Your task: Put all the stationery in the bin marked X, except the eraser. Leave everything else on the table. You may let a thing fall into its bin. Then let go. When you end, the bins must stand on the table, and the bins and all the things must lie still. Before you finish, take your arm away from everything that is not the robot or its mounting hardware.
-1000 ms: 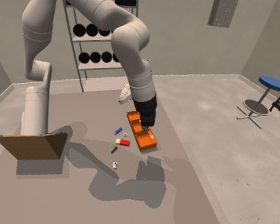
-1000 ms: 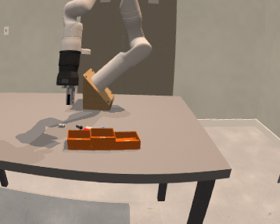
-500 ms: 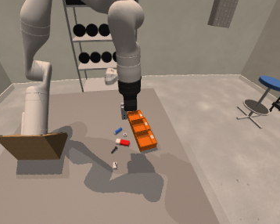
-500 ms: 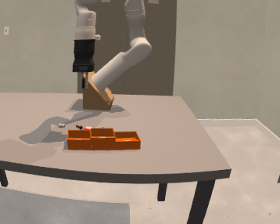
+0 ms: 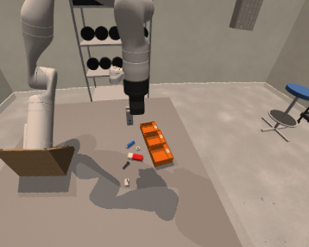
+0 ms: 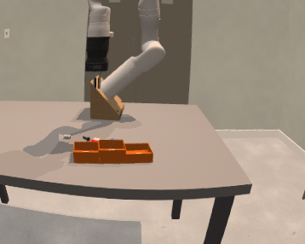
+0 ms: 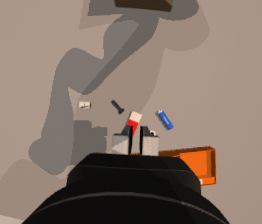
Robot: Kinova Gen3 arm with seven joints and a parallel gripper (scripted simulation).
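My hand is 200 mm above the orange bin, 100 mm short of it and 80 mm to the right of it. The rest, counted from my hand: small ring 210 mm below, 40 mm to the left, 20 mm ahead; then white eraser 210 mm below, 10 mm to the right, 10 mm ahead; then black bolt 210 mm below, 50 mm to the right, 20 mm behind.
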